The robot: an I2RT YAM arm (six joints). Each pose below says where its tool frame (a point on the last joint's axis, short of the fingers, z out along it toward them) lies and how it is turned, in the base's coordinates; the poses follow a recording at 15 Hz.
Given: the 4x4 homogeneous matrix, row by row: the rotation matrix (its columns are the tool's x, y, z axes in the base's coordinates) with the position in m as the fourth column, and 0 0 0 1 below. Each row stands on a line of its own.
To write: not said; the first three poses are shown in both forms.
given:
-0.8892 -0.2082 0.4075 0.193
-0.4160 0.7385 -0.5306 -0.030
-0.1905 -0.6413 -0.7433 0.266
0 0 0 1
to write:
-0.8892 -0.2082 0.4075 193
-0.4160 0.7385 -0.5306 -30
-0.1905 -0.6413 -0.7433 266
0 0 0 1

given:
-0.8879 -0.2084 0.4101 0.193
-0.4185 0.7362 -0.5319 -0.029
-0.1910 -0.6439 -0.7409 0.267
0 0 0 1
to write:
-0.8879 -0.2084 0.4101 193
-0.4185 0.7362 -0.5319 -29
-0.1910 -0.6439 -0.7409 267
0 0 0 1

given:
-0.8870 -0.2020 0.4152 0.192
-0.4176 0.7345 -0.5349 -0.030
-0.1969 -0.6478 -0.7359 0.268
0 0 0 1
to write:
-0.8870 -0.2020 0.4152 192
-0.4176 0.7345 -0.5349 -30
-0.1969 -0.6478 -0.7359 268
0 0 0 1

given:
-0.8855 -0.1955 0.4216 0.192
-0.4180 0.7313 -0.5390 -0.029
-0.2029 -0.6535 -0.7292 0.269
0 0 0 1
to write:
-0.8855 -0.1955 0.4216 192
-0.4180 0.7313 -0.5390 -29
-0.2029 -0.6535 -0.7292 269
0 0 0 1

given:
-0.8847 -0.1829 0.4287 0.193
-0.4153 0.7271 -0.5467 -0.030
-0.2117 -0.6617 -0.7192 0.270
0 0 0 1
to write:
-0.8847 -0.1829 0.4287 193
-0.4153 0.7271 -0.5467 -30
-0.2117 -0.6617 -0.7192 270
0 0 0 1

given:
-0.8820 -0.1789 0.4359 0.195
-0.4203 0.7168 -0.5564 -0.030
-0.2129 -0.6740 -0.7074 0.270
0 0 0 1
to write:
-0.8820 -0.1789 0.4359 195
-0.4203 0.7168 -0.5564 -30
-0.2129 -0.6740 -0.7074 270
0 0 0 1

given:
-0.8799 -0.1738 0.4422 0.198
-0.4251 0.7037 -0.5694 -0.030
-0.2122 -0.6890 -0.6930 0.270
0 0 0 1
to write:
-0.8799 -0.1738 0.4422 198
-0.4251 0.7037 -0.5694 -30
-0.2122 -0.6890 -0.6930 270
0 0 0 1

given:
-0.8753 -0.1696 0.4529 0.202
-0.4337 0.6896 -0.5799 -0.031
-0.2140 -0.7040 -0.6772 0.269
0 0 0 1
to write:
-0.8753 -0.1696 0.4529 202
-0.4337 0.6896 -0.5799 -31
-0.2140 -0.7040 -0.6772 269
0 0 0 1

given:
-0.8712 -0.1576 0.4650 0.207
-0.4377 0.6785 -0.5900 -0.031
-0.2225 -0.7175 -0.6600 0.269
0 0 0 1
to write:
-0.8712 -0.1576 0.4650 207
-0.4377 0.6785 -0.5900 -31
-0.2225 -0.7175 -0.6600 269
0 0 0 1

